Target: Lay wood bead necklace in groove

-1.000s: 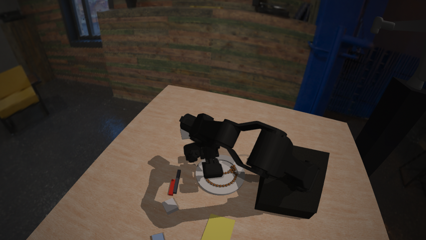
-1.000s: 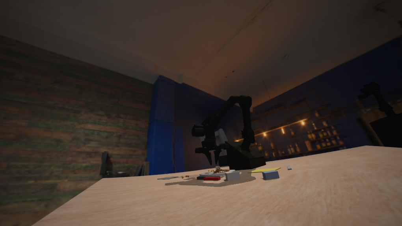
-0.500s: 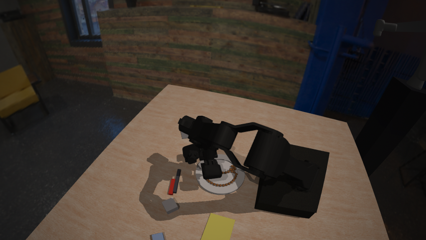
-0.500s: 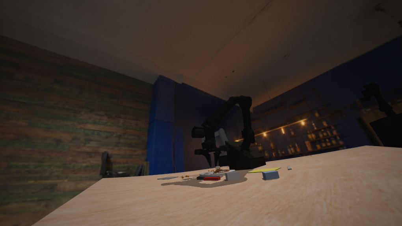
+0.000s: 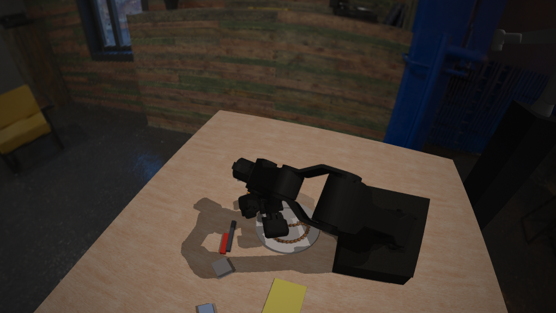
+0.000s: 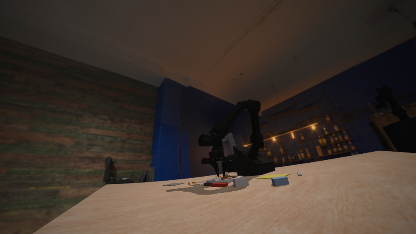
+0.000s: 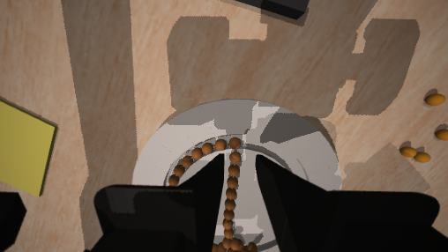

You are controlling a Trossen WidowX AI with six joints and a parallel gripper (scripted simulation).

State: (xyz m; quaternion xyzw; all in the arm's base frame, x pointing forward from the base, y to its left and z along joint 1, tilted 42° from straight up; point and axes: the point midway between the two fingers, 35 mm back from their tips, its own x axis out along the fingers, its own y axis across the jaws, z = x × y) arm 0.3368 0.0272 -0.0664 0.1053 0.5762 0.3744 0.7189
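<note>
My gripper tip is now 5 cm past the round white bead board, 2 cm to the left of it and 2 cm above it. Round my gripper tip: grey block: 9 cm ahead, 18 cm to the left, 1 cm below; dark bar: 11 cm ahead, 8 cm to the left, 2 cm below; pale cube: 19 cm behind, 14 cm to the right, 1 cm below.
</note>
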